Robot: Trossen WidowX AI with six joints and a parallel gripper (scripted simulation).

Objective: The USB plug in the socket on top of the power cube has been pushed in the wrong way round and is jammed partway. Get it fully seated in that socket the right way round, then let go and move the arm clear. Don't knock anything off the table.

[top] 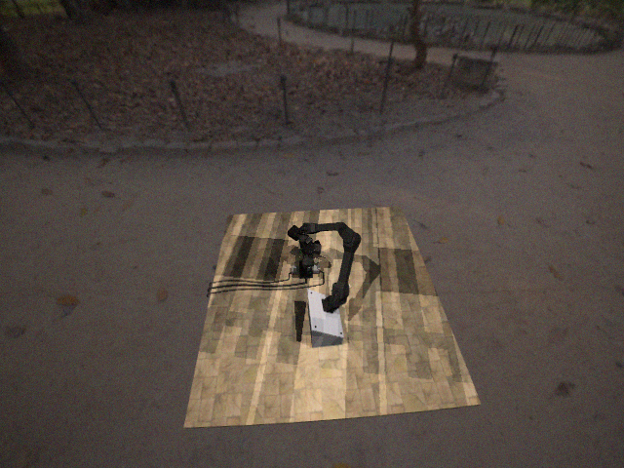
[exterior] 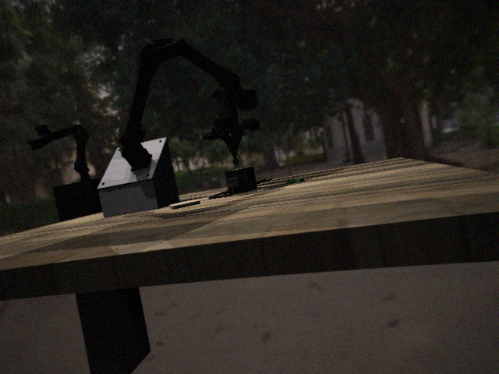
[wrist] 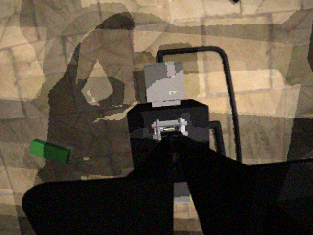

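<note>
Now: gripper tip 20 mm above the USB plug. The rest, counted from my gripper tip: green piece 180 mm ahead, 120 mm below, 20 mm to the left.
</note>
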